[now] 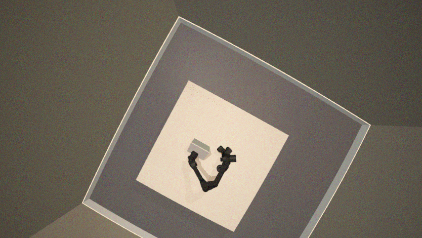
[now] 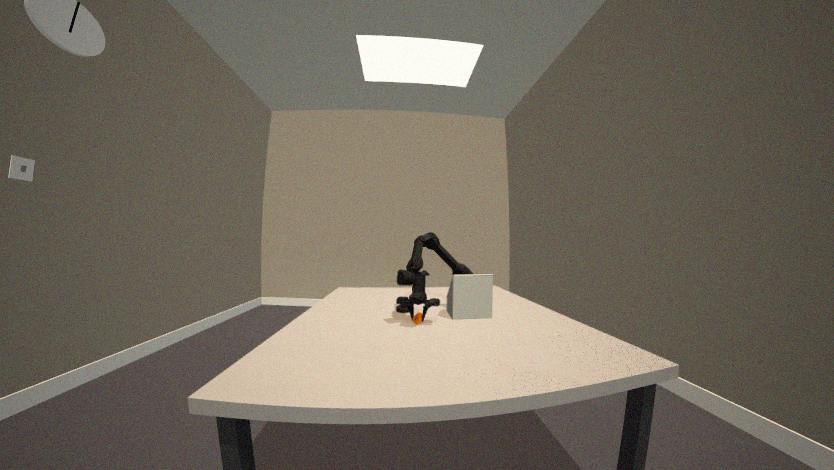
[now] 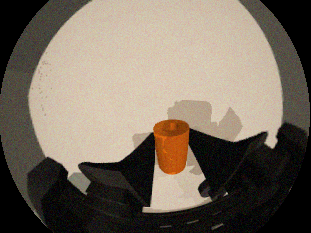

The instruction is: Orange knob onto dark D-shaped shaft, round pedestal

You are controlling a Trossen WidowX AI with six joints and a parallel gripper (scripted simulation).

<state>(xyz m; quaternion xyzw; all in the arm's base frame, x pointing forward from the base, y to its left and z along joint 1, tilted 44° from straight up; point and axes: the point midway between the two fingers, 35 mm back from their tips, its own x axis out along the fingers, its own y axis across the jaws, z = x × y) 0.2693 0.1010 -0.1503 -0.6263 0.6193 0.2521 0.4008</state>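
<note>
Right now the orange knob is 20 mm to the right of my gripper tip and 10 mm above it. Round my gripper tip: dark round pedestal (70 mm ahead, 200 mm to the right, 10 mm above).
</note>
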